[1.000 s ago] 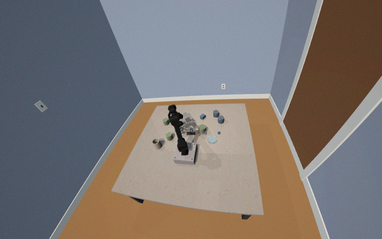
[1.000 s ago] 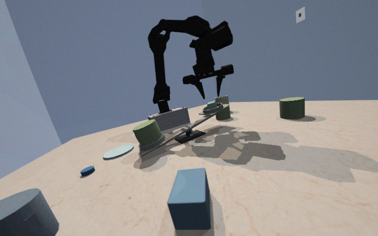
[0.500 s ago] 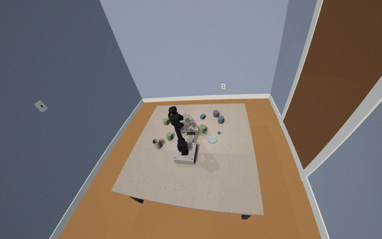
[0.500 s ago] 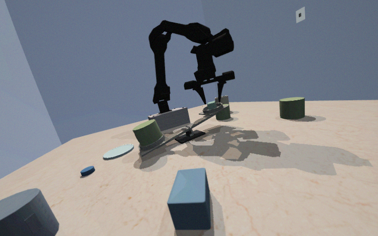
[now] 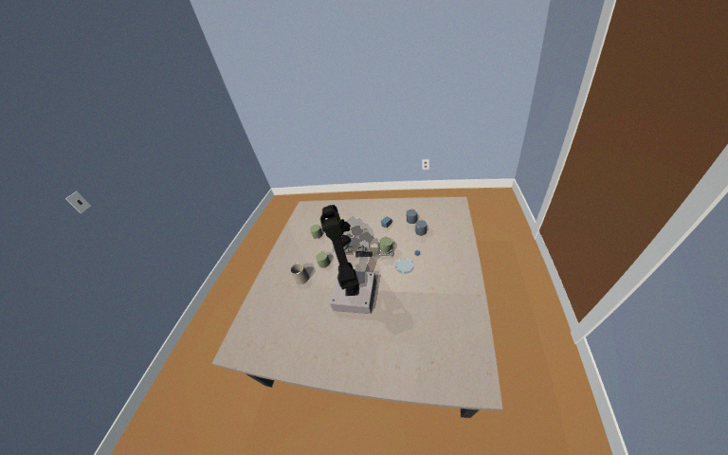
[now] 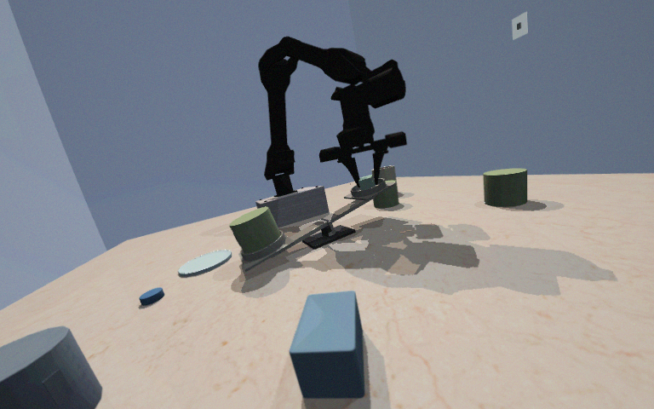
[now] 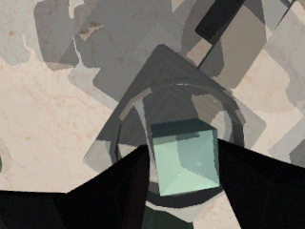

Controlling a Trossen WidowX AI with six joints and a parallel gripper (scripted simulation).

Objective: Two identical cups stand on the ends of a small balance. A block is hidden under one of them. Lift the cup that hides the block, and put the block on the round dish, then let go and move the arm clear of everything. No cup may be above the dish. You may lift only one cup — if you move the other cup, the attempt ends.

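My gripper tip is now 35 cm to the left of the pale blue round dish, 14 cm past it and 8 cm above it. Also, from my gripper tip: balance 12 cm to the right, 4 cm below, 1 cm behind; then pale green block right at my gripper tip; then beige cup 24 cm to the left, 16 cm behind, 4 cm below.
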